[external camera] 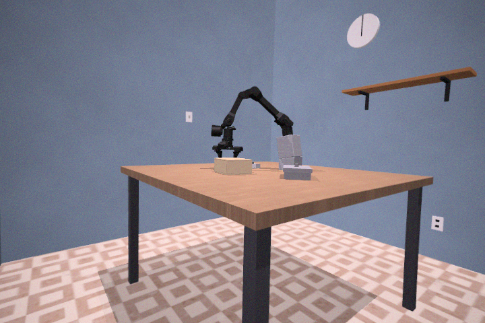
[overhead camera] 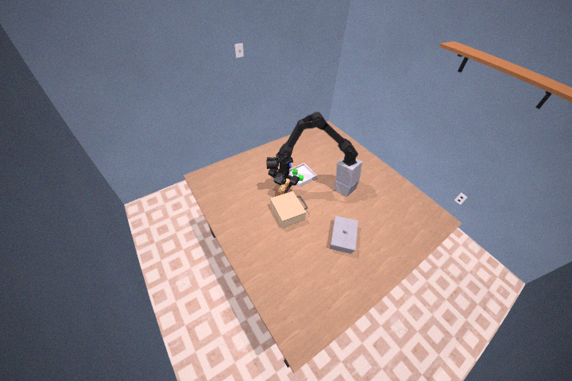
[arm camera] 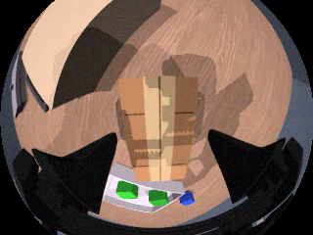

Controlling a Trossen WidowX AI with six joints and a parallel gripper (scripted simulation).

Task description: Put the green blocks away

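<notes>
Now: the small wooden container 40 mm below my hand. Also, from my hand: red block 20 mm behind, 10 mm to the right, 60 mm below; then drawer 50 mm ahead, 170 mm to the left, 40 mm below; then tan drawer cabinet 80 mm ahead, 170 mm to the left, 40 mm below.
</notes>
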